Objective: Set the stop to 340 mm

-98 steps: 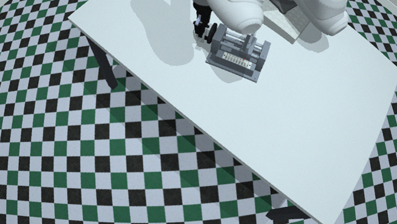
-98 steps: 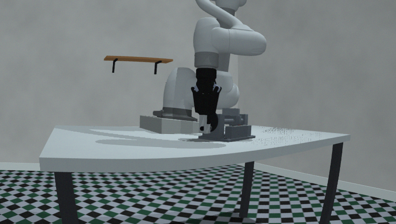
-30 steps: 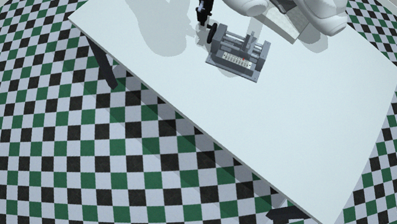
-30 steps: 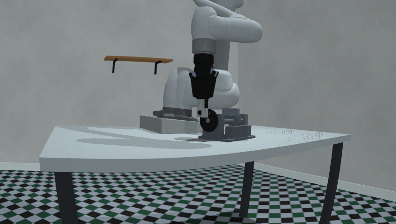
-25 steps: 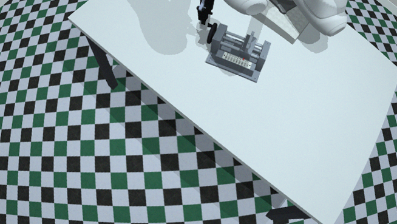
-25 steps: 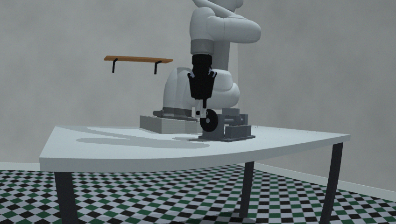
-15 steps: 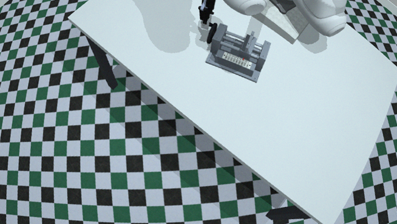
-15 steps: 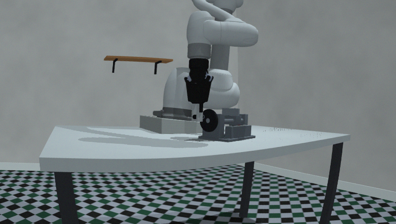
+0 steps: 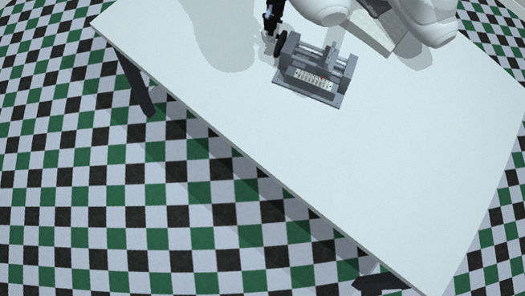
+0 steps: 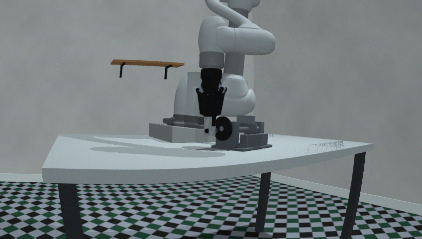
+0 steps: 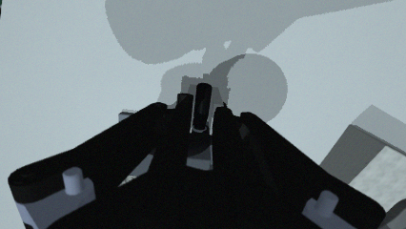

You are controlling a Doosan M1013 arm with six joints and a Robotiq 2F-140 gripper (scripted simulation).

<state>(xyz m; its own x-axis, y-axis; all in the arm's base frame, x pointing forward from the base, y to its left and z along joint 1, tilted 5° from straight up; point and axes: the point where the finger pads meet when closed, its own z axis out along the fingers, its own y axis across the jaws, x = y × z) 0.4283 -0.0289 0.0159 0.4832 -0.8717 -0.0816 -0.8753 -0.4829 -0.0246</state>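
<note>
Now: hand 2 cm to the right of the black handwheel and 1 cm above it. From my hand the other things lie so: sliding stop block 5 cm behind, 17 cm to the left, 1 cm above.
</note>
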